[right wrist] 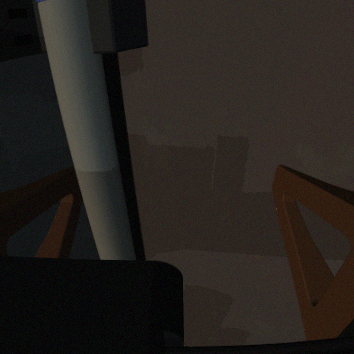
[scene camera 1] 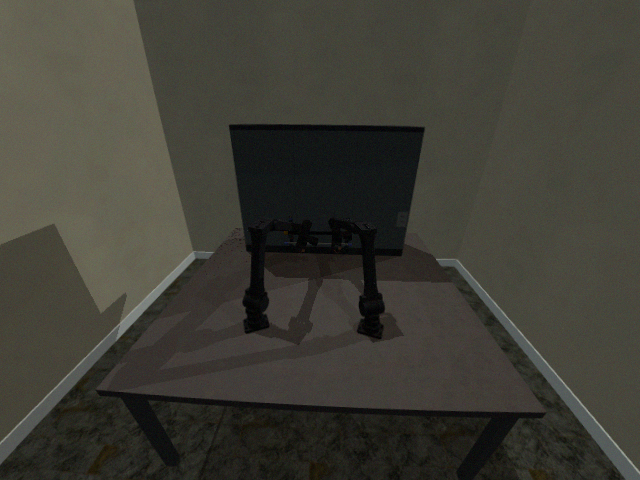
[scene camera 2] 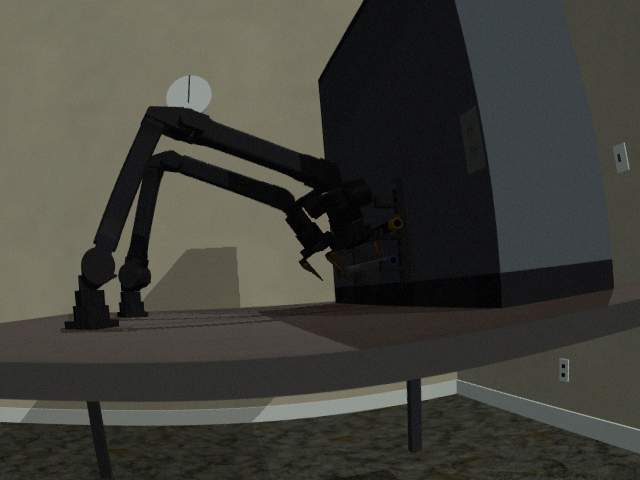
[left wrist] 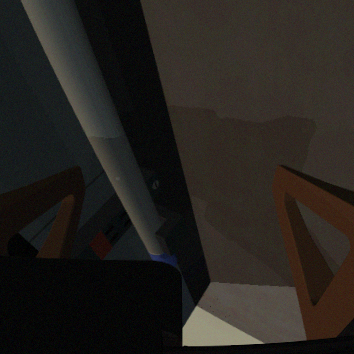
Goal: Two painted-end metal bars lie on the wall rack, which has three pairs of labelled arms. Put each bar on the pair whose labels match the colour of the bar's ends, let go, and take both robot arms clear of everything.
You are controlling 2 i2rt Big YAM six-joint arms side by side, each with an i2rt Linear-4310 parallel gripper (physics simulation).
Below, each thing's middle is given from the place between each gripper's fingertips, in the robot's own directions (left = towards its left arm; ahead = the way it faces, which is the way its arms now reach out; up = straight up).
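There's the blue-ended grey bar (right wrist: 78,75), and my right hand is 3 cm short of the bar, 14 cm to the right of the bar and 2 cm below the bar.
As for the blue-ended grey bar and my left hand, that hand is 110 mm to the left of the bar and 50 mm short of the bar.
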